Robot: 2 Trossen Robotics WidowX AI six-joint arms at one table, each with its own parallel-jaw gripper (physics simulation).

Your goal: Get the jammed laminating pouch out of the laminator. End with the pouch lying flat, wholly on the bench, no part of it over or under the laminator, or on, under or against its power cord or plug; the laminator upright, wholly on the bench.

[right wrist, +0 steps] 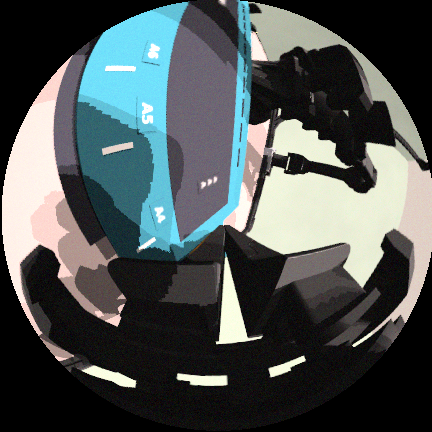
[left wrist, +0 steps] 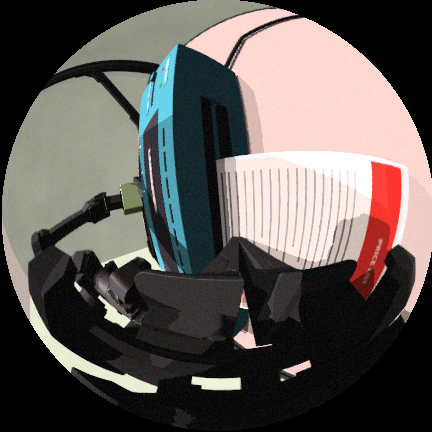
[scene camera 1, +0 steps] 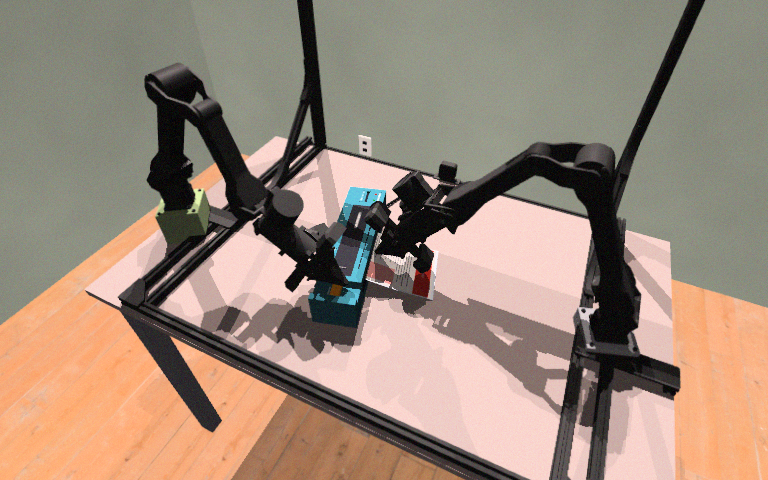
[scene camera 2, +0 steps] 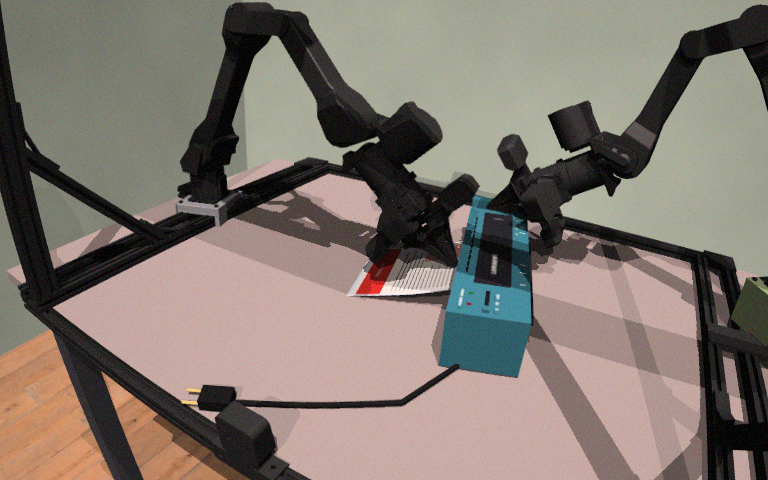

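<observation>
The blue laminator (scene camera 1: 335, 310) (scene camera 2: 484, 345) (left wrist: 202, 75) (right wrist: 112, 85) stands upright on the bench. The white pouch (scene camera 1: 421, 284) (scene camera 2: 433, 281) (left wrist: 295, 200), with a red band, sticks out of the laminator's slotted side; its inner end is hidden. My left gripper (scene camera 1: 378, 251) (scene camera 2: 454, 264) (left wrist: 236, 241) is shut and empty, its tips over the pouch close to that side. My right gripper (scene camera 1: 345, 283) (scene camera 2: 490, 206) (right wrist: 223, 229) is shut and empty, its tips at the laminator's top by an orange part (scene camera 1: 336, 290). Whether they touch it I cannot tell.
The power cord (scene camera 2: 317, 404) (left wrist: 242, 39) runs from the laminator's end to its plug (scene camera 2: 216, 397) near the bench edge. A black block (scene camera 1: 447, 171) (scene camera 2: 246, 433) sits on the frame rail there. A green block (scene camera 1: 184, 219) (scene camera 2: 754, 311) is under my right arm's base.
</observation>
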